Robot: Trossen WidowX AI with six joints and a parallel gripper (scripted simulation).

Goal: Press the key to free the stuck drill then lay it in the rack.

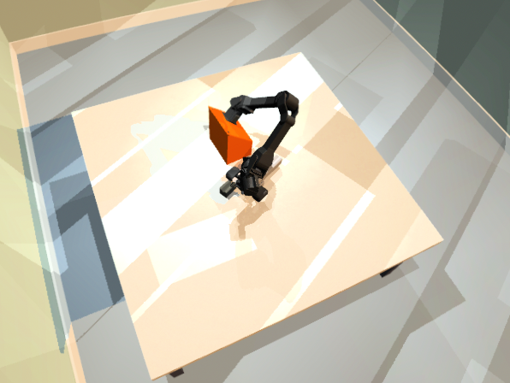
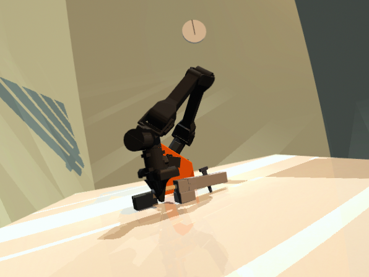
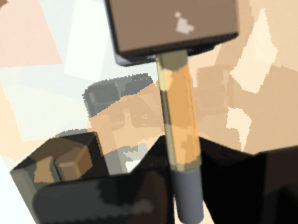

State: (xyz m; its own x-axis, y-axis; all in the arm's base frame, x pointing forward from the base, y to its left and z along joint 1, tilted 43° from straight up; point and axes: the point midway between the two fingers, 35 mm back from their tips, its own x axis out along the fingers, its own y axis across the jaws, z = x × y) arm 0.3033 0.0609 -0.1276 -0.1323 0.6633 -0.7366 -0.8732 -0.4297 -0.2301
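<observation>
Now: gripper tip 3 cm to the right of the drill, 3 cm below it and 2 cm past it. From my gripper tip the other things lie so: t-shaped key 14 cm to the left, 8 cm behind, 3 cm above; rack block 6 cm to the right, 5 cm behind; housing block 12 cm to the left, 7 cm behind, 2 cm above.
</observation>
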